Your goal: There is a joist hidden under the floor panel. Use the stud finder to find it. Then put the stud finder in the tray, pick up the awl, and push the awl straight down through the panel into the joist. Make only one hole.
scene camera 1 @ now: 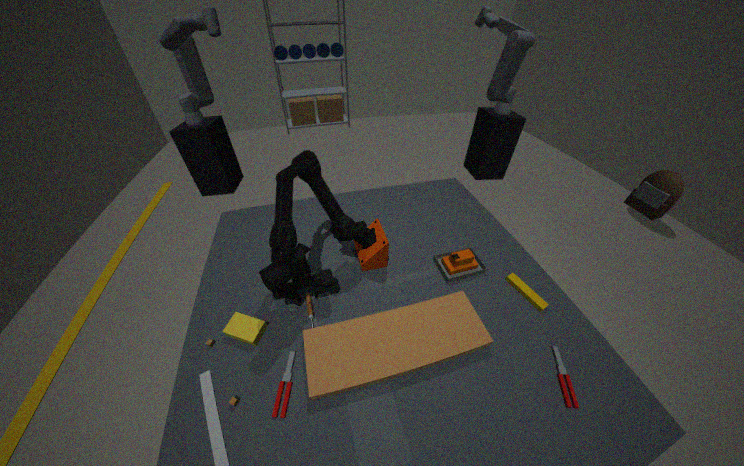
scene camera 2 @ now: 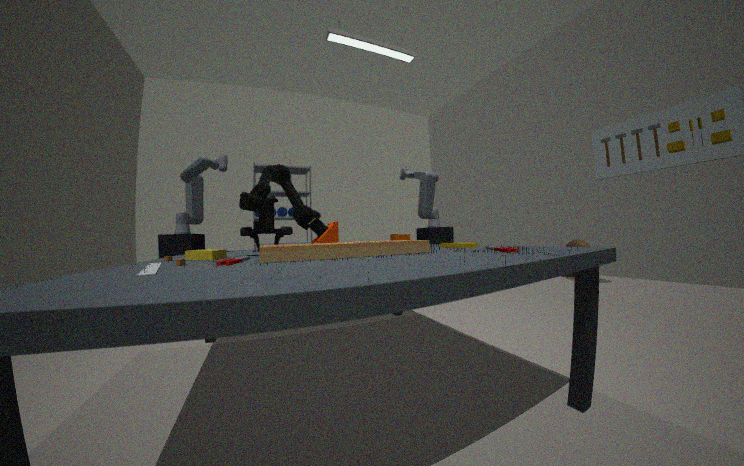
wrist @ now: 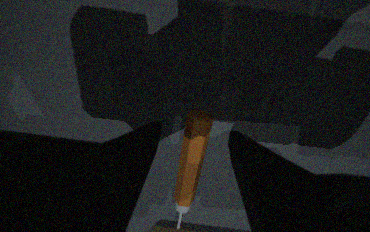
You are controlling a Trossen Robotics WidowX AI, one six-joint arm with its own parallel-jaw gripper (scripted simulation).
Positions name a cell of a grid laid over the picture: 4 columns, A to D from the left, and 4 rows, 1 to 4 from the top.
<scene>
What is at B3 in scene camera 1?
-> My gripper.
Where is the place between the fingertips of my gripper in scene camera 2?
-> B3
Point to an awl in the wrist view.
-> At C3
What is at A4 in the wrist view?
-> My gripper.
</scene>
